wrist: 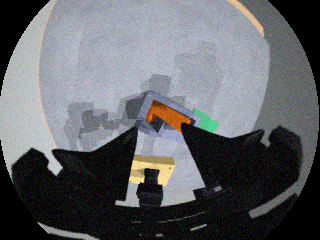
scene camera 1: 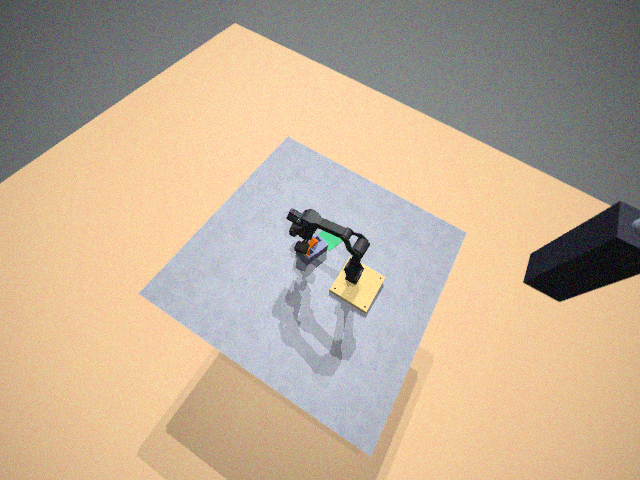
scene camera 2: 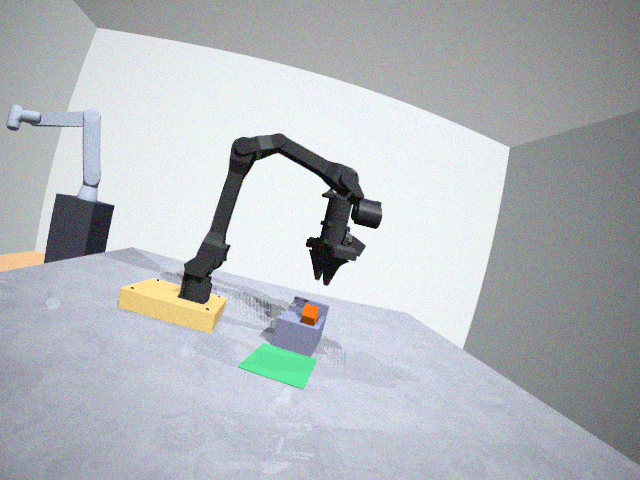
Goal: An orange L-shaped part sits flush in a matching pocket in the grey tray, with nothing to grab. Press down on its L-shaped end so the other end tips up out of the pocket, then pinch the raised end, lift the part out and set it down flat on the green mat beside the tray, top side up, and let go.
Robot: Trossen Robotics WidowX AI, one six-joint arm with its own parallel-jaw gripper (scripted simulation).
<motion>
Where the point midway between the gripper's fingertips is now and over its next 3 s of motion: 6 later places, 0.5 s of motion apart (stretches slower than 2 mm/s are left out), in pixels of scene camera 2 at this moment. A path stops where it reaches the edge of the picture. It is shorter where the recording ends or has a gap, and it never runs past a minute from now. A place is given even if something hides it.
My gripper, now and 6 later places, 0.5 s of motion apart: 321,282; 320,284; 315,295; 314,304; 311,314; 310,316; 312,309
</motion>
